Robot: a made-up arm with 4 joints.
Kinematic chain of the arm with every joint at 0, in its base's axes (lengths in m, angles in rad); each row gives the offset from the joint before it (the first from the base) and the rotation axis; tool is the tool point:
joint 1: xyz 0 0 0.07 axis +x
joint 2: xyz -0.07 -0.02 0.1 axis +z
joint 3: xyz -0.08 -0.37 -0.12 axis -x
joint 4: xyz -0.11 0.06 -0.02 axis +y
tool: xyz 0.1 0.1 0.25
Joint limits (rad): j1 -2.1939..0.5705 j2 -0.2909..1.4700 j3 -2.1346..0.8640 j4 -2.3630..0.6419
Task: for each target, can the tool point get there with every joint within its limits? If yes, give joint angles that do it. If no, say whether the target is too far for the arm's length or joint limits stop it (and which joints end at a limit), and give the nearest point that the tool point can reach.
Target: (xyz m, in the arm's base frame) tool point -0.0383 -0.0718 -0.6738
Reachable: no: joint limits stop it (at a limit: joint 1, joint 4) | nearest point -0.0307 -0.3589 -0.4236 | short by 0.381 m
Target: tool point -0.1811 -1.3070 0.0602
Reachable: no: too far | nearest point -0.1314 -0.7312 0.0645 | short by 0.578 m
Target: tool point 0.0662 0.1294 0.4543
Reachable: yes | joints -1.1996 0.8363 -0.3280 -0.1361
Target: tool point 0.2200 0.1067 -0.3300
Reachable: no: joint limits stop it (at a limit: joint 1, joint 2, joint 4) | nearest point 0.2409 0.1452 -0.0202 | short by 0.313 m
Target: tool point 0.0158 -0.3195 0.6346
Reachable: yes | joints -0.8253 0.9297 -1.4586 -1.5588
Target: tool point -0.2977 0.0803 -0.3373
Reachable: no: joint limits stop it (at a limit: joint 1, joint 4) | nearest point -0.5091 -0.1279 -0.2404 | short by 0.312 m
